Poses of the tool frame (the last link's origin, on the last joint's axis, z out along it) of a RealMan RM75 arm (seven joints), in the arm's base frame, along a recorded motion.
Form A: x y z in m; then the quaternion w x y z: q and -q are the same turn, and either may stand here.
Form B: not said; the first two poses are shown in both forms.
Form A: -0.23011 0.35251 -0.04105 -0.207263 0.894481 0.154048 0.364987
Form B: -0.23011 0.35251 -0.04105 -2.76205 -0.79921 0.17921
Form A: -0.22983 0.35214 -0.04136 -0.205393 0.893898 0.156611 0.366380
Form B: -0.22983 0.35214 -0.04136 -2.76967 -0.80286 0.18750
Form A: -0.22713 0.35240 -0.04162 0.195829 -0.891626 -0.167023 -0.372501
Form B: -0.22713 0.35240 -0.04162 -2.80664 -0.81785 0.22409
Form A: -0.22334 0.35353 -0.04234 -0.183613 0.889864 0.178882 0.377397
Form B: -0.22334 0.35353 -0.04234 -2.85375 -0.82915 0.26937
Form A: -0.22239 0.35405 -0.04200 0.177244 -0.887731 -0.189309 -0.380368
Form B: -0.22239 0.35405 -0.04200 -2.88398 -0.83670 0.30516
